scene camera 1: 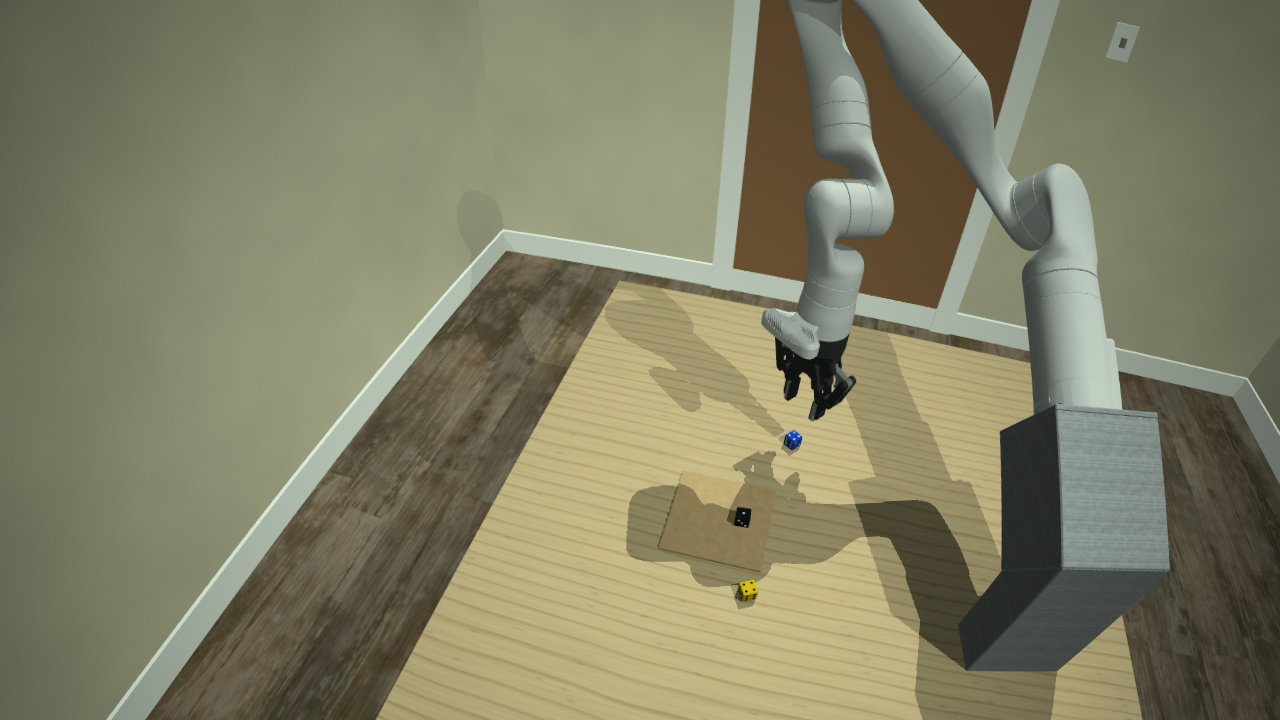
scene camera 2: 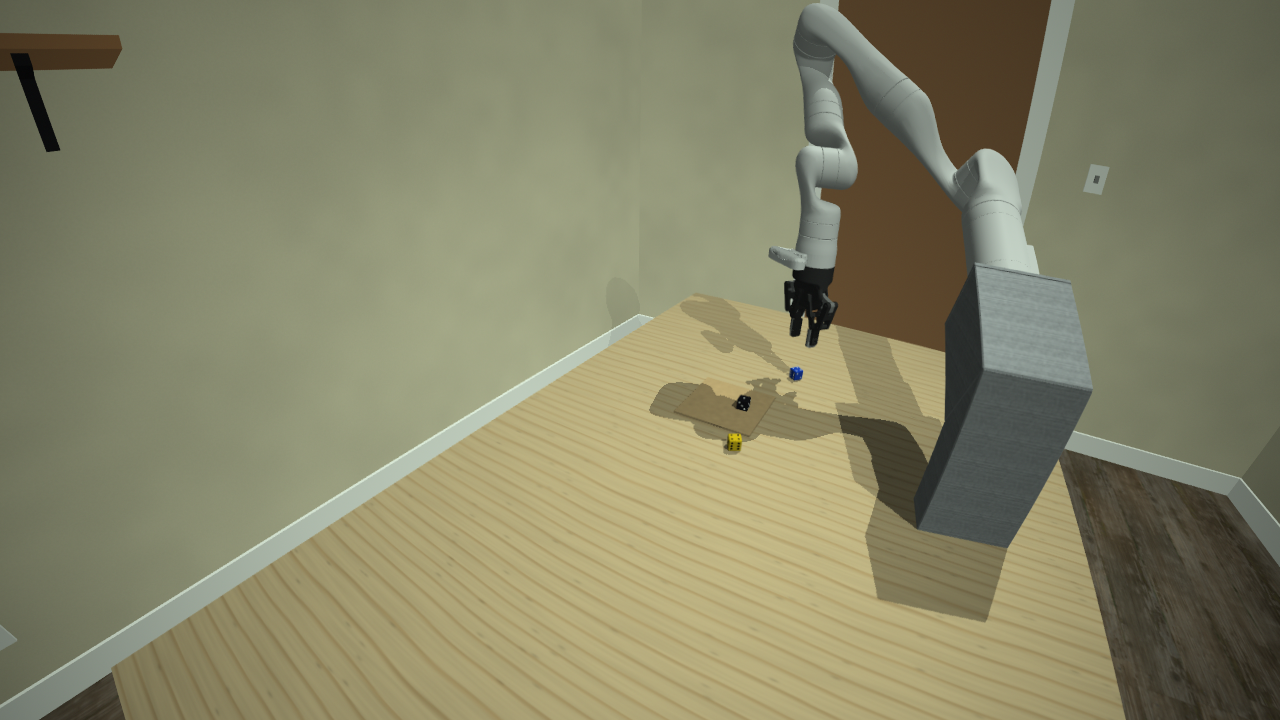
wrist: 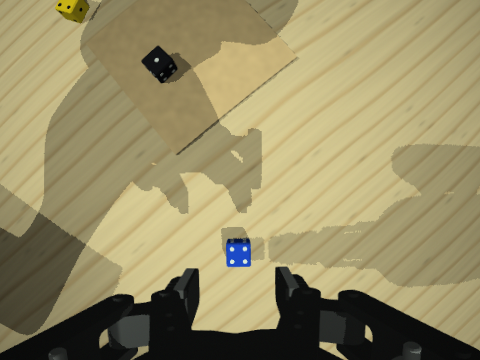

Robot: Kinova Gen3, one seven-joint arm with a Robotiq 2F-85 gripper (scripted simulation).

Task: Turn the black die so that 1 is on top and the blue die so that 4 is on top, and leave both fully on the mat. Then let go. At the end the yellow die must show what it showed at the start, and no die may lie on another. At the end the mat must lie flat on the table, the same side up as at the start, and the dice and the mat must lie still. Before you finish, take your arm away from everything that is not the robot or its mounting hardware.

Labels:
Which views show my gripper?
Scene camera 1, scene camera 2 and the wrist view: all of them.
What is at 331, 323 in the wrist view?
My gripper.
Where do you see a black die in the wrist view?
158, 62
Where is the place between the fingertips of my gripper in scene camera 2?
802, 341

